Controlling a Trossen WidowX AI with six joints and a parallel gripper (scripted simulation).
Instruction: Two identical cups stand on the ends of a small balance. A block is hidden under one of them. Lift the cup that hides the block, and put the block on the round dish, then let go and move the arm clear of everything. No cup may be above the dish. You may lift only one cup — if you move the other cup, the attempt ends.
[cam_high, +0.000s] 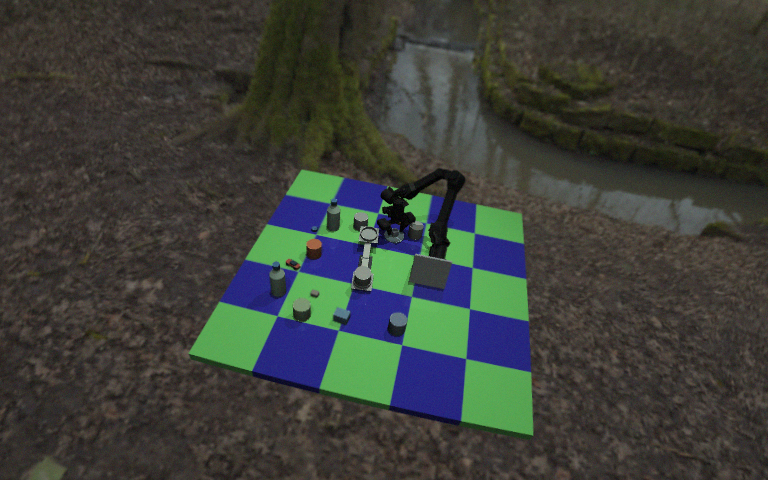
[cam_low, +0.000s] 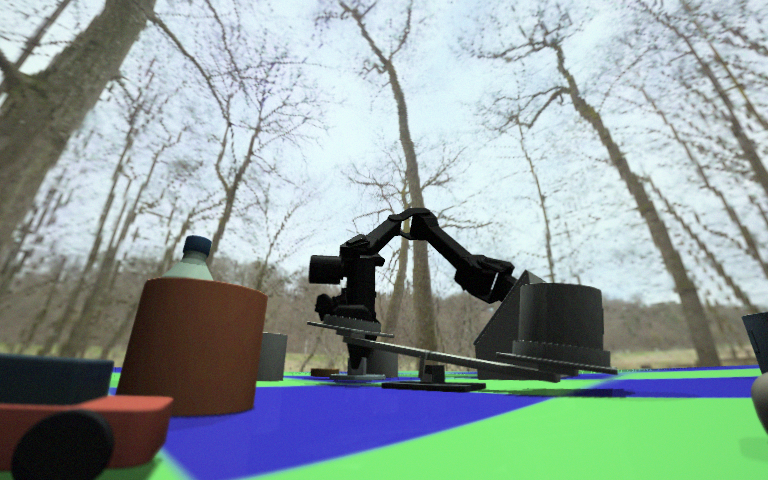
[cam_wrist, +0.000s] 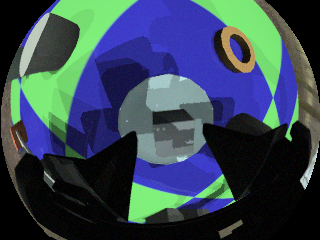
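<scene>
Right now the grey block is right at my gripper tip. Round my gripper tip: orange cylinder (36 cm ahead, 18 cm to the left, 2 cm above); pale round dish (1 cm below); red toy car (45 cm ahead, 28 cm to the left).
</scene>
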